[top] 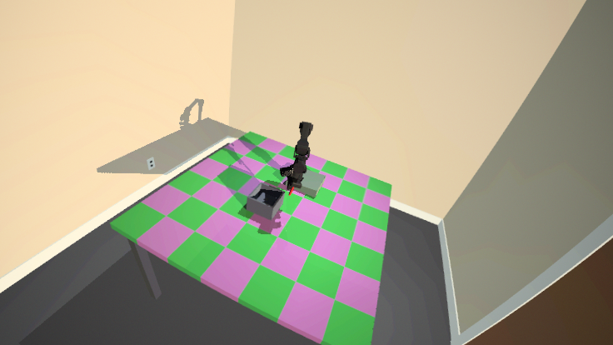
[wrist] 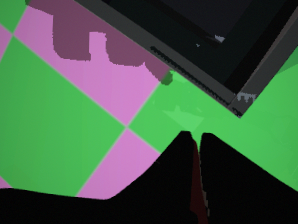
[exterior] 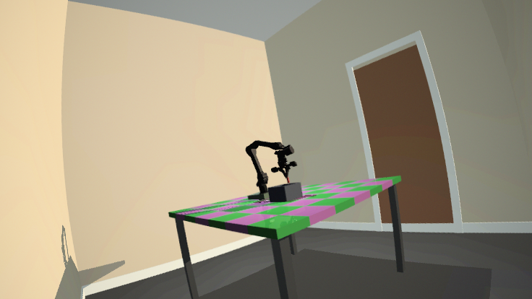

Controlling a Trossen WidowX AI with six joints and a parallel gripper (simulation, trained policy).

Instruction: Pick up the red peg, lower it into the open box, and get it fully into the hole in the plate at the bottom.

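Right now the plate is 70 mm ahead of my gripper tip, 90 mm to the right of it and 90 mm below it. The rest, counted from my gripper tip: grey box 70 mm ahead, 90 mm to the right, 110 mm below; red peg 10 mm behind, 20 mm to the left.
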